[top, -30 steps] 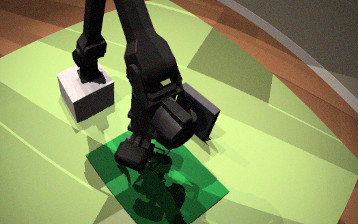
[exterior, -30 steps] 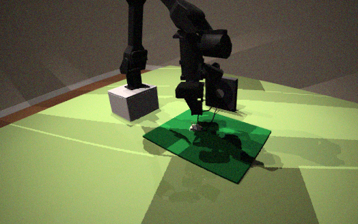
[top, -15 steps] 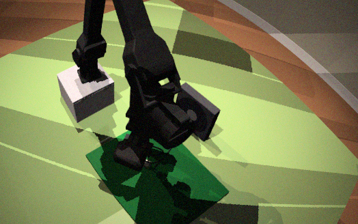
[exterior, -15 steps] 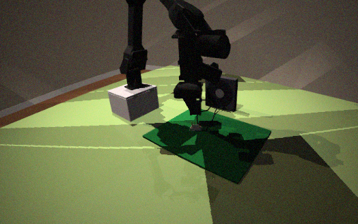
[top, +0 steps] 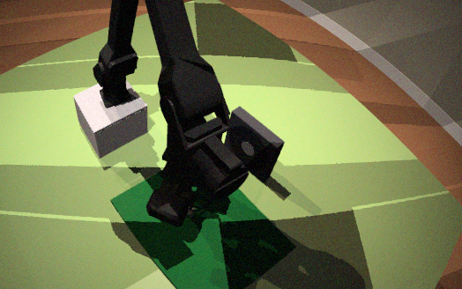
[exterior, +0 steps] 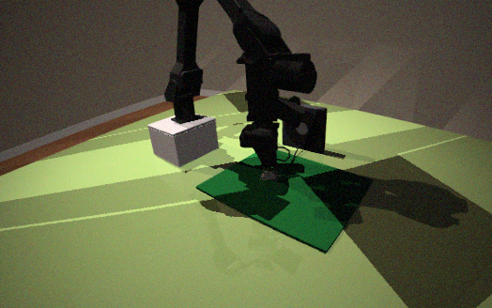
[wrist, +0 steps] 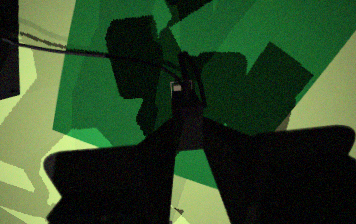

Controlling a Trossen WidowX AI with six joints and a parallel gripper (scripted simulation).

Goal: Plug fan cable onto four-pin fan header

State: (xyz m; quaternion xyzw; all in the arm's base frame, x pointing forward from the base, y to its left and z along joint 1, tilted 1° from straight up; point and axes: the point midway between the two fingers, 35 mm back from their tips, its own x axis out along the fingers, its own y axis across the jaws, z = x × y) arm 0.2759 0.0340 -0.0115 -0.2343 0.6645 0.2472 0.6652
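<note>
Now: the board 60 mm below my gripper tip, 60 mm ahead of it and 10 mm to the left of it. From my gripper tip the other things lie so: dark fan plug 10 mm to the left, 10 mm ahead, 10 mm above; then black square fan 180 mm to the left, 40 mm behind, 20 mm above.
</note>
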